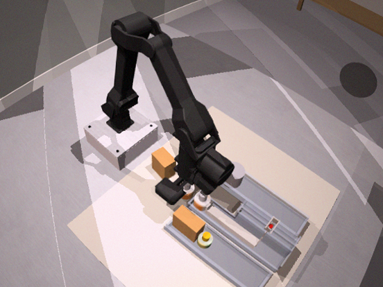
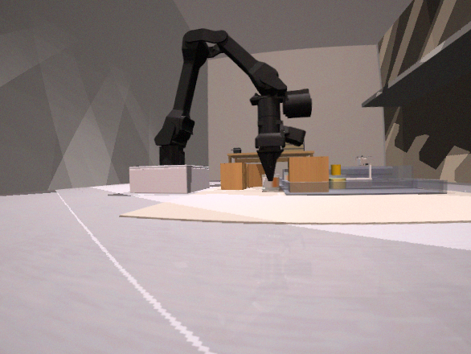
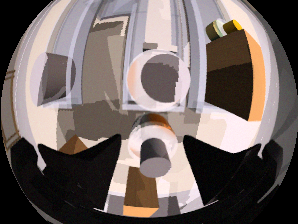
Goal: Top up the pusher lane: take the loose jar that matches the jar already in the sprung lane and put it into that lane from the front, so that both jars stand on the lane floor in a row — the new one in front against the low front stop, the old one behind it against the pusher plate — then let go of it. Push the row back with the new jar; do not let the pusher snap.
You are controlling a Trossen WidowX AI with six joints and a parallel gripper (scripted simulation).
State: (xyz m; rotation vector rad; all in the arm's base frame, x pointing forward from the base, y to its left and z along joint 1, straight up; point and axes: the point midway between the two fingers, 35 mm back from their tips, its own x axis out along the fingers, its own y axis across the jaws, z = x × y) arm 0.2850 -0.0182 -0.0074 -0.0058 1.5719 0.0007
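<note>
Now: gripper tip 80 mm to the left of the brown box, 80 mm short of it and 20 mm below it. From my gripper tip the other things lie so: grey cylinder: 130 mm to the left, 70 mm ahead, 10 mm above; then red marker: 240 mm ahead, 50 mm above, 40 mm to the left; then white pusher bar: 170 mm ahead, 30 mm to the left, 30 mm above.
</note>
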